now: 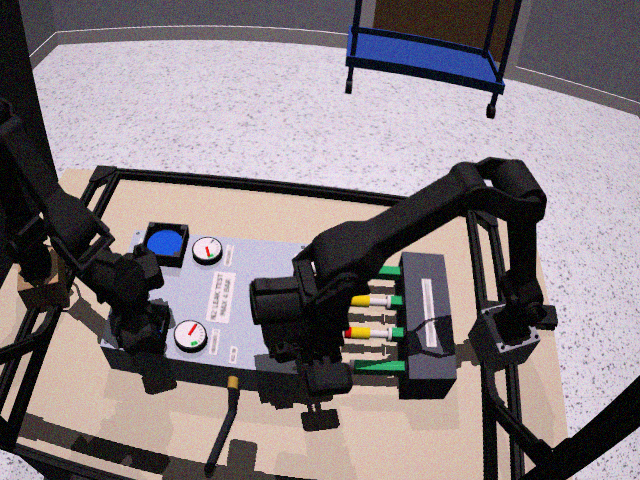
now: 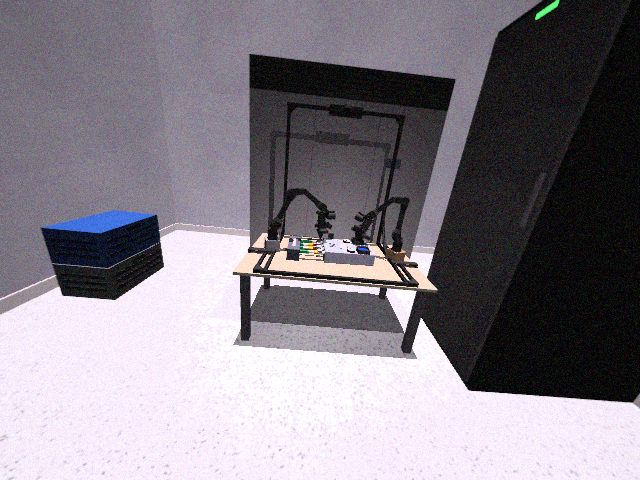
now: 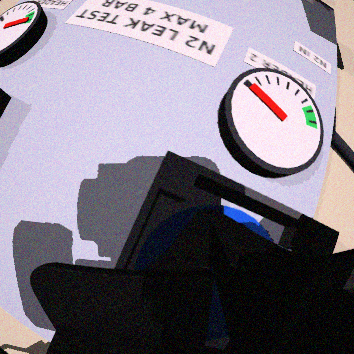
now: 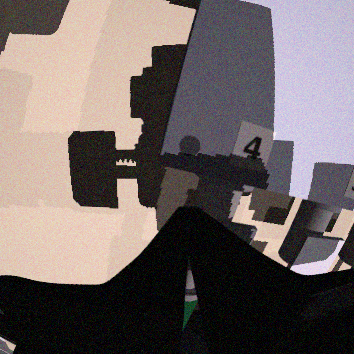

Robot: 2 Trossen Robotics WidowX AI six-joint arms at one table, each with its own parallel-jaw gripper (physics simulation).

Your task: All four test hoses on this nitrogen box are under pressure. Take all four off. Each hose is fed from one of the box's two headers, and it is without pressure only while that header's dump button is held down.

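Where they show: left gripper, fingertip midpoint: (image 1: 159,325) (image 2: 354,242) (image 3: 206,218); right gripper, fingertip midpoint: (image 1: 313,366) (image 2: 320,238) (image 4: 186,216); left arm's base, link origin: (image 1: 37,267) (image 2: 396,250); right arm's base, link origin: (image 1: 511,324) (image 2: 272,238).
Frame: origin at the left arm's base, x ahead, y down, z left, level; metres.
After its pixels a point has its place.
Note:
The grey-blue nitrogen box (image 1: 237,267) {x 0.413, y 0.004, z -0.109 m} (image 2: 349,252) {x 0.399, y -0.001, z -0.033 m} (image 3: 105,88) {x 0.311, y 0.004, z -0.148 m} carries two gauges (image 1: 207,250) {x 0.367, y -0.012, z -0.068 m} (image 1: 190,335) {x 0.294, y -0.011, z -0.239 m}. One blue dump button (image 1: 166,243) {x 0.293, y -0.012, z -0.028 m} stands free at the box's far corner. My left gripper (image 1: 142,333) (image 2: 361,233) {x 0.245, y -0.001, z -0.200 m} (image 3: 206,218) {x 0.245, y -0.001, z -0.200 m} is shut and rests on the other blue dump button (image 3: 242,215) {x 0.246, y 0.000, z -0.218 m}, beside the header 2 gauge (image 3: 274,121) {x 0.290, y -0.011, z -0.233 m}. Four hoses run from the dark block (image 1: 425,324) {x 0.683, y 0.004, z -0.327 m}: green (image 1: 390,271) {x 0.682, y 0.019, z -0.186 m}, yellow (image 1: 361,301) {x 0.603, y 0.021, z -0.232 m}, red-yellow (image 1: 358,332) {x 0.572, y 0.019, z -0.293 m}, green (image 1: 380,366) {x 0.580, y 0.019, z -0.370 m}. My right gripper (image 1: 318,376) {x 0.471, y 0.004, z -0.341 m} (image 2: 325,229) {x 0.471, y 0.004, z -0.341 m} (image 4: 186,216) {x 0.471, y 0.004, z -0.341 m} is shut and empty over the nearest green hose (image 4: 189,309) {x 0.555, y 0.019, z -0.349 m}, by port label 4 (image 4: 253,147) {x 0.446, y 0.003, z -0.311 m}. The arm hides the hoses' box ends.
A black supply hose with a yellow collar (image 1: 232,381) {x 0.342, y 0.035, z -0.317 m} leaves the box's front. Black frame rails (image 1: 247,183) {x 0.508, y 0.064, z 0.171 m} edge the table. A blue cart (image 1: 423,57) stands behind. A tall dark cabinet (image 2: 509,214) and a blue stack (image 2: 113,238) flank the table.

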